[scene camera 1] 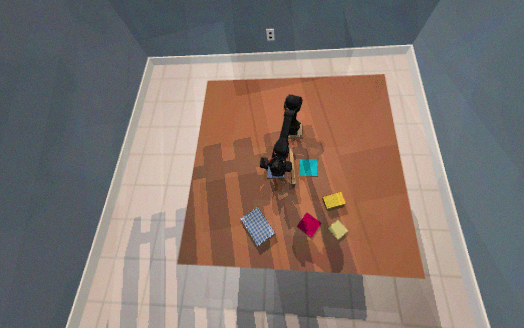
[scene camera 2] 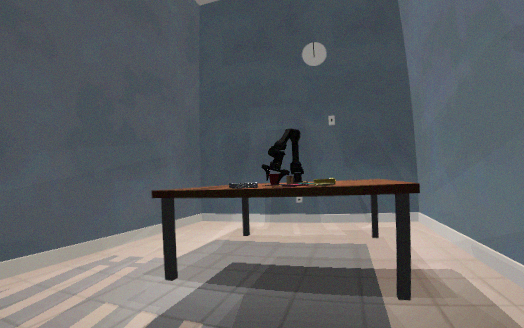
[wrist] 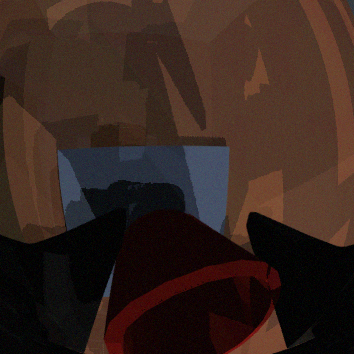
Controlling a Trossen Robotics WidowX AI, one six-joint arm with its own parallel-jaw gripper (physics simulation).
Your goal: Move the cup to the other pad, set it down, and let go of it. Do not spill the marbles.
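Frame: origin at the arm's base, x ahead, y left, z up, level; centimetres.
Where they show: gripper, fingertip midpoint: [scene camera 2: 272,182] [wrist: 187,218]; arm's base at its link origin: [scene camera 1: 292,130] [scene camera 2: 297,181].
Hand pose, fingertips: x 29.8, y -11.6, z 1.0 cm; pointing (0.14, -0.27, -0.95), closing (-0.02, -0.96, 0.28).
Observation:
Things, the pixels of their centre, and the offset from my fingertips. "spot": a spot on its surface instead.
- dark red cup at the middle of its body: [wrist: 177,281] [scene camera 2: 274,179] dx -2.8, dy +1.1, dz +1.9 cm
- blue-grey pad at the middle of its body: [wrist: 148,224] [scene camera 1: 275,170] dx -1.5, dy +1.9, dz -2.9 cm
- teal pad at the middle of its body: [scene camera 1: 308,168] dx -3.5, dy +22.2, dz -2.9 cm
- wooden bar at a spot on its surface: [scene camera 1: 292,166] spot: dx -1.9, dy +12.1, dz +3.8 cm
- blue checkered block at the middle of its body: [scene camera 2: 242,185] [scene camera 1: 257,226] dx +33.7, dy -6.9, dz -0.8 cm
- yellow block at the middle of its body: [scene camera 2: 324,181] [scene camera 1: 333,200] dx +17.0, dy +36.3, dz -0.5 cm
- magenta block at the middle of its body: [scene camera 1: 309,224] dx +31.2, dy +22.2, dz -1.6 cm
- pale green block at the middle of its body: [scene camera 1: 337,229] dx +32.9, dy +37.9, dz -1.5 cm
The dark red cup [wrist: 182,253] [scene camera 2: 274,178] stands on the blue-grey pad [scene camera 1: 270,174] [wrist: 207,175] left of centre on the table. It is upright and its red rim faces the wrist camera. The inside is dark and I cannot make out the marbles. My gripper [wrist: 187,218] [scene camera 1: 277,166] [scene camera 2: 275,174] is low over that pad, with one black finger on each side of the cup, both against its wall. The teal pad [scene camera 1: 308,167] lies bare to the right, beyond a wooden bar.
A wooden bar [scene camera 1: 292,166] lies between the two pads. A blue checkered block [scene camera 1: 257,226] [scene camera 2: 243,185], a yellow block [scene camera 1: 333,200] [scene camera 2: 324,181], a magenta block [scene camera 1: 309,224] and a pale green block [scene camera 1: 337,229] lie nearer the front edge.

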